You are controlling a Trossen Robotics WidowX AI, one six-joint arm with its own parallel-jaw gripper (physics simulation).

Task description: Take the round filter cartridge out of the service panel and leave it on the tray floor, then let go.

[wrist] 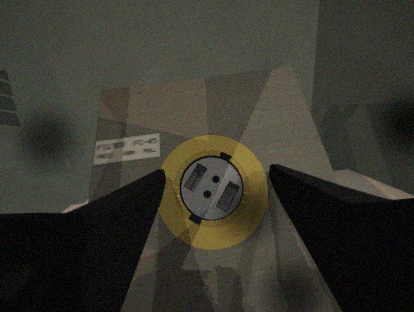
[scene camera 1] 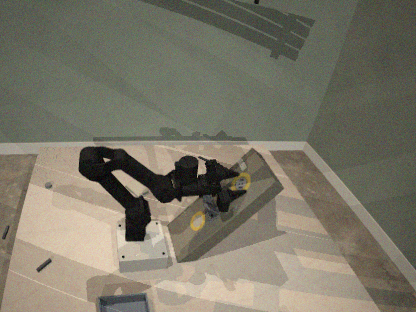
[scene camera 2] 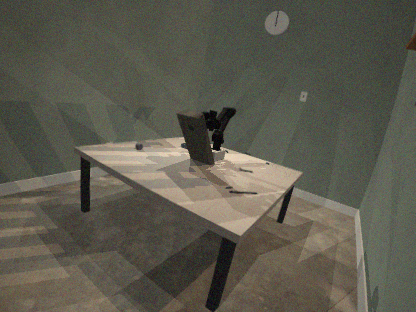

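The round filter cartridge [scene camera 1: 241,184] [wrist: 211,188] is a grey disc with two dark slots and two small holes, seated in a yellow ring [wrist: 255,200] on the service panel [scene camera 1: 225,237] [scene camera 2: 196,137] [wrist: 150,107]. The panel stands tilted on the table. My gripper [scene camera 1: 242,183] [wrist: 216,172] is open and empty, its fingers in front of the panel, one to each side of the cartridge in the wrist view. How far the fingertips stand from the panel face is hard to tell. The tray [scene camera 1: 124,296] shows partly at the bottom of scene camera 1.
A second yellow ring [scene camera 1: 198,221] sits lower on the panel, with a grey part [scene camera 1: 210,207] between the rings, partly behind the gripper. A label [wrist: 127,149] is beside the cartridge. The arm's pale base [scene camera 1: 142,257] stands near the panel. A dark rod [scene camera 1: 44,265] and small ball [scene camera 2: 139,146] lie on the table.
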